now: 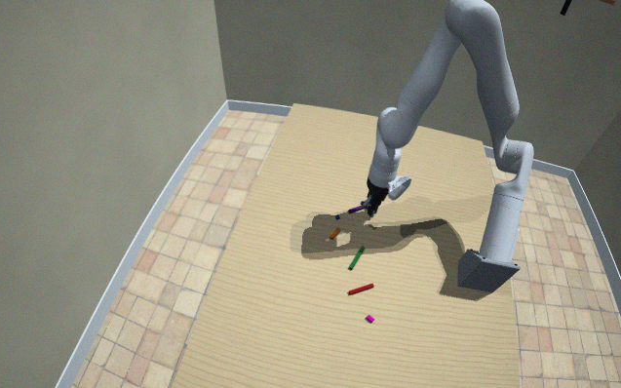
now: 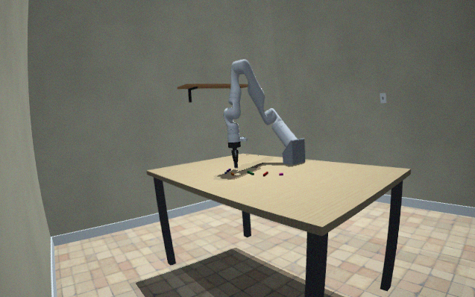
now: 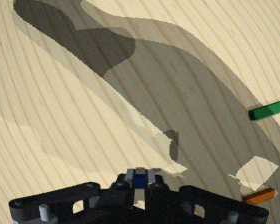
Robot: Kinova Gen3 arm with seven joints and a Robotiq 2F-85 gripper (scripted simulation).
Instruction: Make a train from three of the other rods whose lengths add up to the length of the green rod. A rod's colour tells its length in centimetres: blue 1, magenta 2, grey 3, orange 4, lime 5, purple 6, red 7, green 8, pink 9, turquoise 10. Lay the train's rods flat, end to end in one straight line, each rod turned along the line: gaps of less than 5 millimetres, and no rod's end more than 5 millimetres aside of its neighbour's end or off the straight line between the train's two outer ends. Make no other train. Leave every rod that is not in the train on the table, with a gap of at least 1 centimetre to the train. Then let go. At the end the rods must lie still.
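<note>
Right now the purple rod is 50 mm ahead of my hand, 20 mm to the right of it and 30 mm below it. Also, from my hand: green rod 30 mm ahead, 160 mm to the left, 30 mm below; orange rod 100 mm ahead, 90 mm to the left, 30 mm below; red rod 10 mm ahead, 260 mm to the left, 30 mm below.
</note>
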